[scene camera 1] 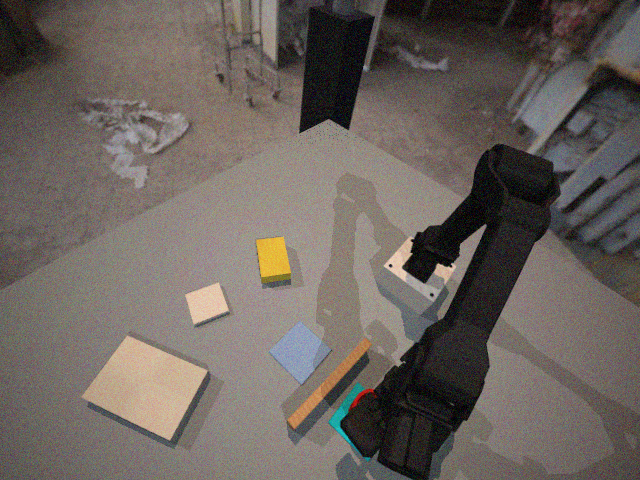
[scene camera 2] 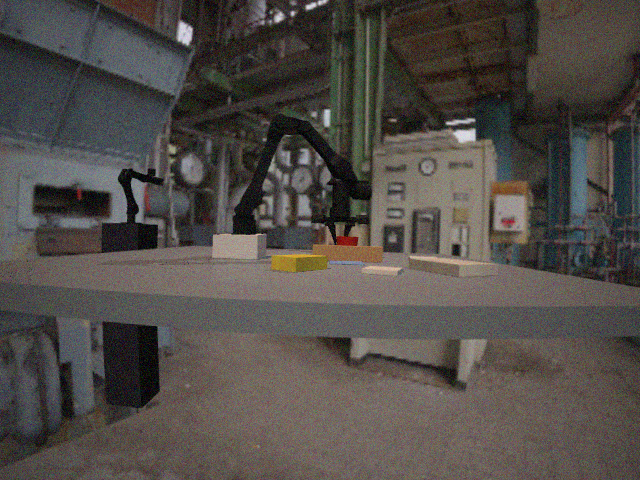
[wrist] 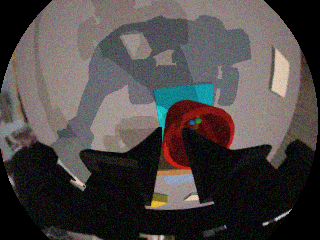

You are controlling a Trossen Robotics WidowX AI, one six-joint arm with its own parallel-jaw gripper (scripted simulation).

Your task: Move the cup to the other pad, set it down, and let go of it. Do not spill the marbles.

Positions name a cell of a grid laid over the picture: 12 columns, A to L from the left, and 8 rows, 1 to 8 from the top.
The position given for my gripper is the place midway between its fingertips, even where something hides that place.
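There is a red cup (wrist: I5), and a teal pad (wrist: H4) too. I can see a beige tile (scene camera 1: D6) and a yellow block (scene camera 1: F5), and the block is visible again at (scene camera 2: F5). A beige slab (scene camera 1: C7) is here as well, though the wrist view does not show it, since it is hidden by my gripper. As for my gripper (scene camera 1: H7), I see it too at (scene camera 2: G5) and at (wrist: G5).
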